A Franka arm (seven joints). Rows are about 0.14 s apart.
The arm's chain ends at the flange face. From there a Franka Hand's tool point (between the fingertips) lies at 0.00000 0.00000 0.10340 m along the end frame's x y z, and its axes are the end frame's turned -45 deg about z.
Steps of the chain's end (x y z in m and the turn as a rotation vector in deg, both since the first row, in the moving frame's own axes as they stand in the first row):
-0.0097, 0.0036, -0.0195, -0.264, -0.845, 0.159
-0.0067, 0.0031, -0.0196, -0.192, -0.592, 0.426
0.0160, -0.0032, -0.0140, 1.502, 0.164, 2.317
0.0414, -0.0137, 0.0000, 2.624, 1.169, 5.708
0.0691, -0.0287, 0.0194, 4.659, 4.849, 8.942
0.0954, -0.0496, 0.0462, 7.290, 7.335, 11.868
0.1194, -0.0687, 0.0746, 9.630, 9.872, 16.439
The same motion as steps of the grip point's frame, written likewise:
-0.0108, -0.0051, -0.0195, 0.411, -0.784, 0.159
-0.0079, -0.0031, -0.0196, 0.283, -0.554, 0.426
0.0157, 0.0074, -0.0140, 0.946, 1.178, 2.317
0.0439, 0.0180, -0.0001, 1.029, 2.682, 5.708
0.0812, 0.0298, 0.0187, -0.134, 6.723, 8.942
0.1210, 0.0344, 0.0445, -0.032, 10.341, 11.868
0.1573, 0.0397, 0.0716, -0.171, 13.790, 16.439

